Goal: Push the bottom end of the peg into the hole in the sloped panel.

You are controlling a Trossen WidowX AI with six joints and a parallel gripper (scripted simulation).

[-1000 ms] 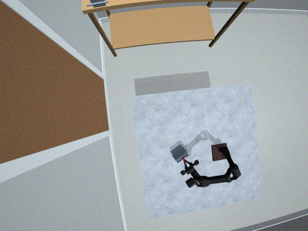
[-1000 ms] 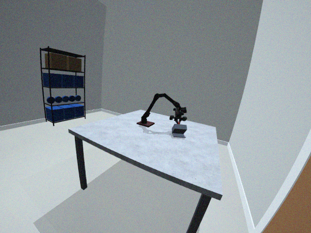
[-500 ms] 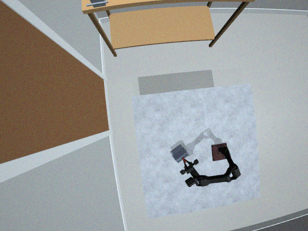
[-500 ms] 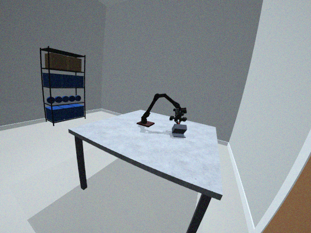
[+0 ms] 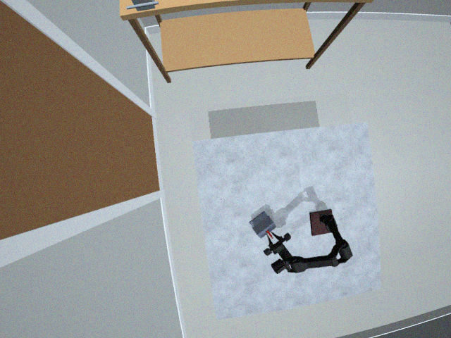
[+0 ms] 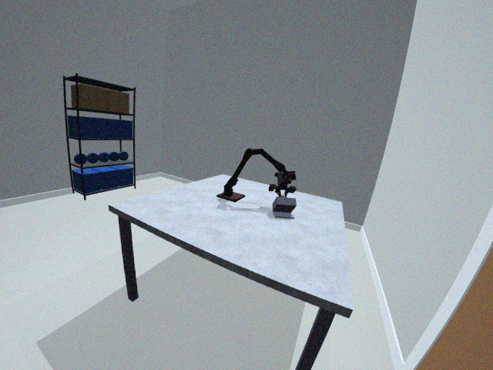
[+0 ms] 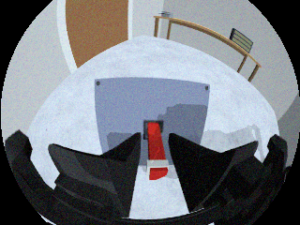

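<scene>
The red peg lies 10 mm to the left of my gripper tip, 10 mm behind it and 10 mm above it. Also, from my gripper tip: grey sloped panel (30 mm to the right, 30 mm below, 20 mm ahead).
</scene>
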